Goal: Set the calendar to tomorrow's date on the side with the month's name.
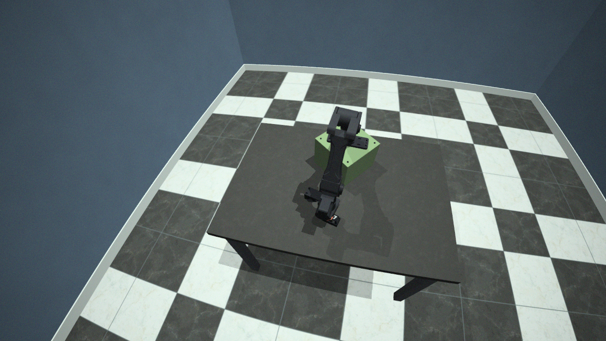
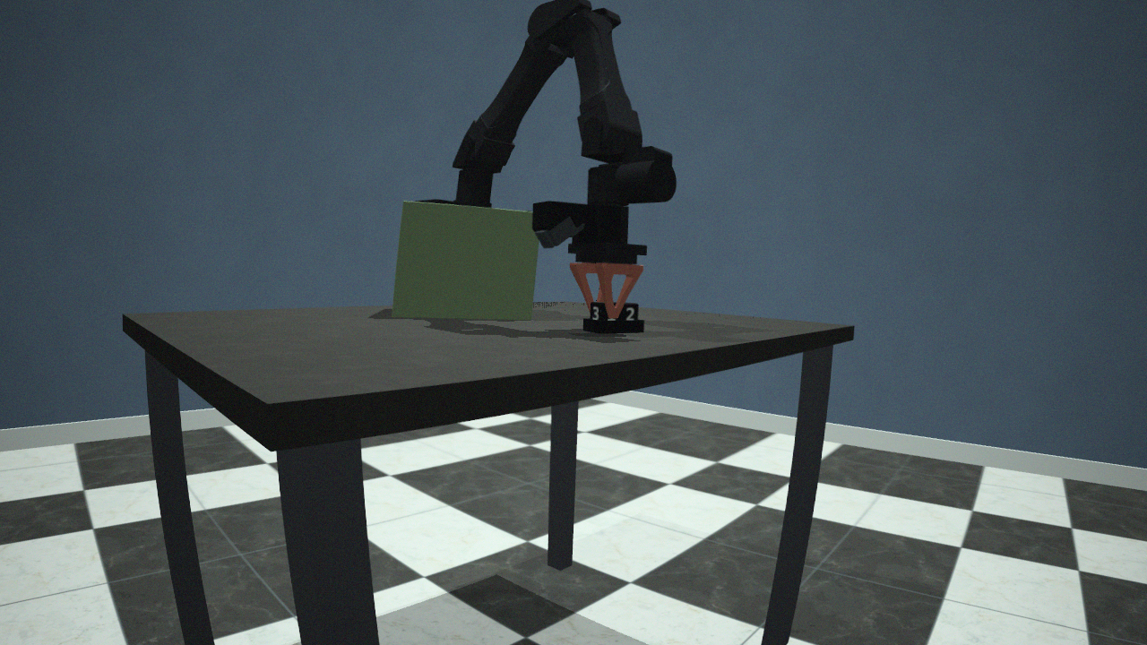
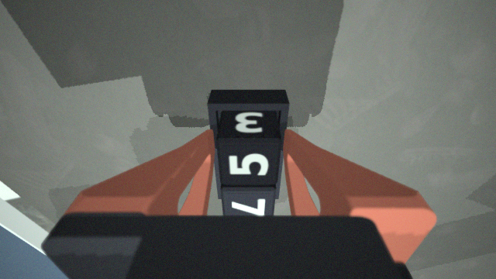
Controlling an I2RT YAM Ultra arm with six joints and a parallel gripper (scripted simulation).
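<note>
Now: the calendar cube right at my hand. From my hand the other things lie so: black tray: 20 mm to the left, 20 mm below.
</note>
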